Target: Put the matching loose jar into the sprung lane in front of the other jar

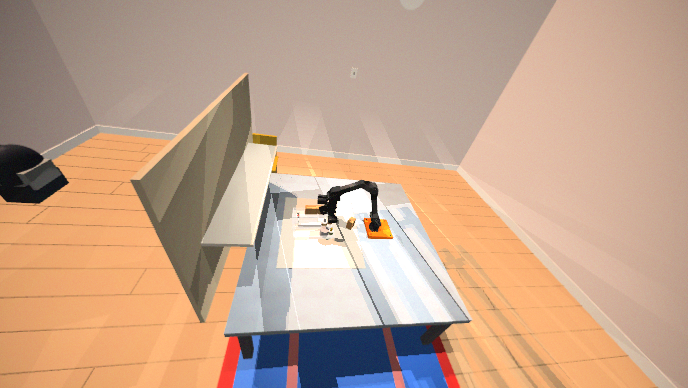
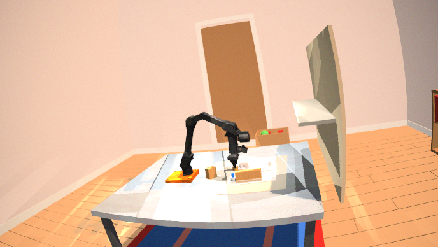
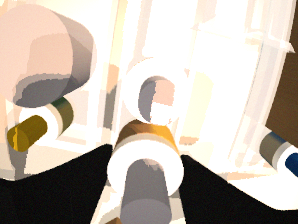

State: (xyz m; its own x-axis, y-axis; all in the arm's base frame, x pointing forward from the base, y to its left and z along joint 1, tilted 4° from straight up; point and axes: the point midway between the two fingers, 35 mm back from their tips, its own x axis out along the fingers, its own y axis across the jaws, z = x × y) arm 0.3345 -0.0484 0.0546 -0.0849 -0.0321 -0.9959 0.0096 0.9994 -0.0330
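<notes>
My gripper tip is now 14 cm short of the clear lane unit, 4 cm above it and 3 cm to the left of it. The rest, counted from my gripper tip: small brown box 16 cm behind, 2 cm below, 1 cm to the left; then shelf 51 cm ahead, 31 cm above, 2 cm to the right.
</notes>
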